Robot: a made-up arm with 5 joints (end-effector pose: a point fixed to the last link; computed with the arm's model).
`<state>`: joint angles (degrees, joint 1 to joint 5).
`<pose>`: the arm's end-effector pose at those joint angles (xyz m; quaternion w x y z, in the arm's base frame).
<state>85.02 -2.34 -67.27 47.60 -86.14</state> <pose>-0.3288 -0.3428 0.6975 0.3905 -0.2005 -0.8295 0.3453</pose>
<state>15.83 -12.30 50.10 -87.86 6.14</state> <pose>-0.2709 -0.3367 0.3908 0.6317 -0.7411 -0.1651 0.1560</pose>
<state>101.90 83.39 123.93 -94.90 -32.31</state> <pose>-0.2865 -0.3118 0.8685 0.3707 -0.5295 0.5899 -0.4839</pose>
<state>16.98 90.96 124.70 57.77 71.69</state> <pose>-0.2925 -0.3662 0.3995 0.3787 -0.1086 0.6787 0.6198</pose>
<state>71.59 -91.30 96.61 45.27 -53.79</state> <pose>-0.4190 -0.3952 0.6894 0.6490 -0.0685 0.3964 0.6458</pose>
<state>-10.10 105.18 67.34 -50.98 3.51</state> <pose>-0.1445 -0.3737 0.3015 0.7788 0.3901 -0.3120 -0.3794</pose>
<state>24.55 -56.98 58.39 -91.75 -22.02</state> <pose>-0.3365 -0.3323 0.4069 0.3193 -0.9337 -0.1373 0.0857</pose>
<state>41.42 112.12 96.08 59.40 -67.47</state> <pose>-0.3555 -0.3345 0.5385 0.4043 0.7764 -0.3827 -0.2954</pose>
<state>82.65 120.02 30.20 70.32 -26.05</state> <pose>-0.3419 -0.3932 0.7534 0.0054 -0.6938 0.1238 0.7094</pose>
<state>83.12 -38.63 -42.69 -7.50 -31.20</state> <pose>-0.3590 -0.3234 0.7102 0.1583 -0.3487 0.9202 0.0815</pose>
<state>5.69 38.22 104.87 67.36 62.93</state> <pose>-0.2306 -0.3500 0.3603 0.1292 -0.5065 0.7871 0.3274</pose>
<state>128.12 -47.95 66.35 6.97 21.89</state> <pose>-0.2025 -0.3334 0.9544 0.8714 0.1522 0.3254 0.3341</pose>
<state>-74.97 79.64 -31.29 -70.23 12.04</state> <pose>0.2283 -0.3728 0.4517 0.6270 -0.1139 -0.6018 0.4815</pose>
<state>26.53 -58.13 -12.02 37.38 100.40</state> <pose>-0.2510 -0.3358 0.3828 0.7505 -0.2467 -0.6007 0.1227</pose>
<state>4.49 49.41 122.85 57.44 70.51</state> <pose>-0.2354 -0.3506 0.3488 0.3202 -0.3480 0.8046 0.3590</pose>
